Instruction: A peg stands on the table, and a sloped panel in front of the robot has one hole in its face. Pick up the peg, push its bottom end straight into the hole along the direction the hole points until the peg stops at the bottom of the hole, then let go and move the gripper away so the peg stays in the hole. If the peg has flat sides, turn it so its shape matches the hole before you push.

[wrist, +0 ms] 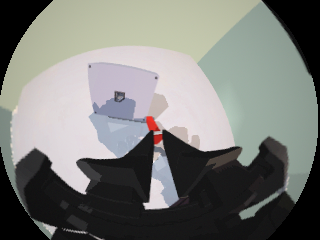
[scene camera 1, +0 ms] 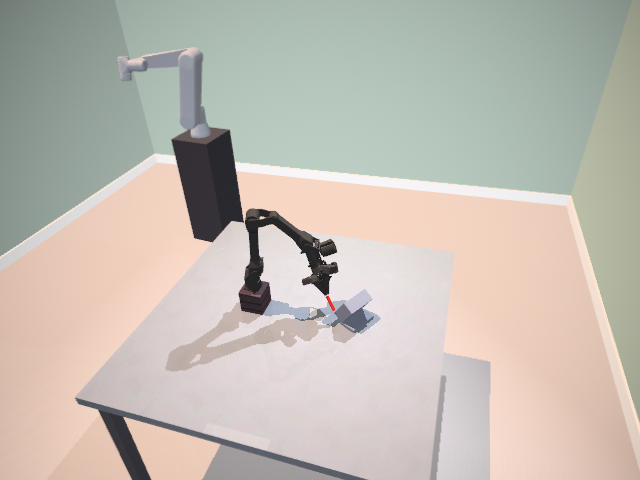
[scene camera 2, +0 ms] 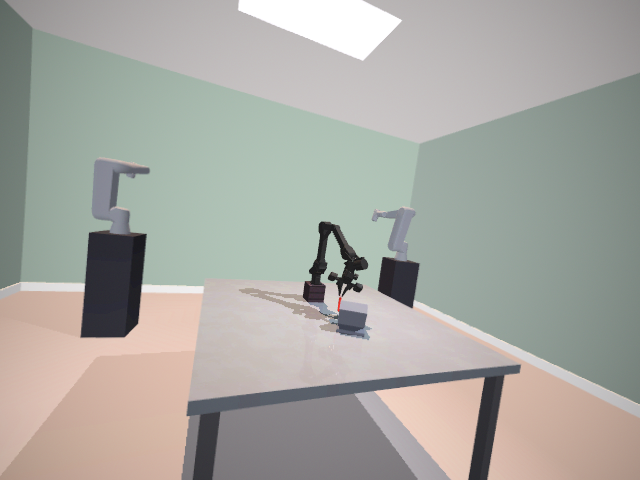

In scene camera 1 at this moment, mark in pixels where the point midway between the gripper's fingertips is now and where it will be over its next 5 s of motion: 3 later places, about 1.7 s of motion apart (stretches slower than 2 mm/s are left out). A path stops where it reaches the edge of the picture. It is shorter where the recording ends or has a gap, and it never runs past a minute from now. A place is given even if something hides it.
My gripper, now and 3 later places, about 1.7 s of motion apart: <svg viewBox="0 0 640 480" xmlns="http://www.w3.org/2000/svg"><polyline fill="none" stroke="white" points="327,294 331,282 338,284 339,286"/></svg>
